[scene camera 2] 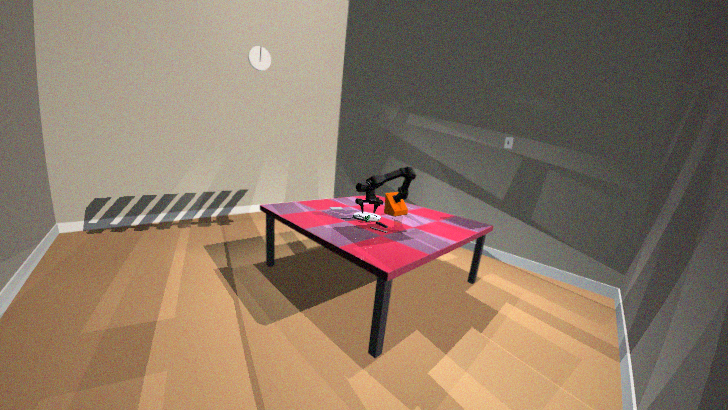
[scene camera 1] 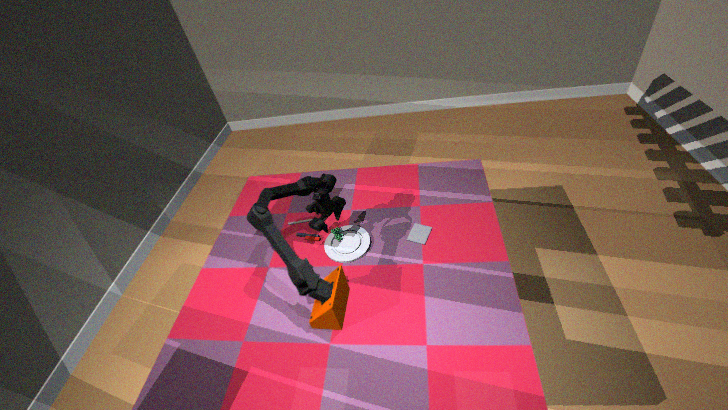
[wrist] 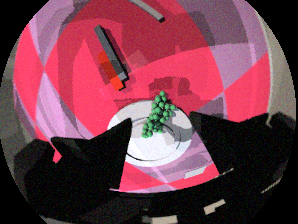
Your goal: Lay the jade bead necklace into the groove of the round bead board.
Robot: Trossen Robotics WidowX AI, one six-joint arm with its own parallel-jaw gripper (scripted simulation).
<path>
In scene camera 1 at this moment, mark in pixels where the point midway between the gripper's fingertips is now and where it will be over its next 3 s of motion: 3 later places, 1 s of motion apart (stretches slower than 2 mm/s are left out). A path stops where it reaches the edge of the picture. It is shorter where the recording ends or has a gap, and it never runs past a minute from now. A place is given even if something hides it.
My gripper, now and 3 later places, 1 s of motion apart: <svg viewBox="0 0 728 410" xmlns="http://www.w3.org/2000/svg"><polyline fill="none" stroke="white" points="332,226 333,231 336,227 347,232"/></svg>
</path>
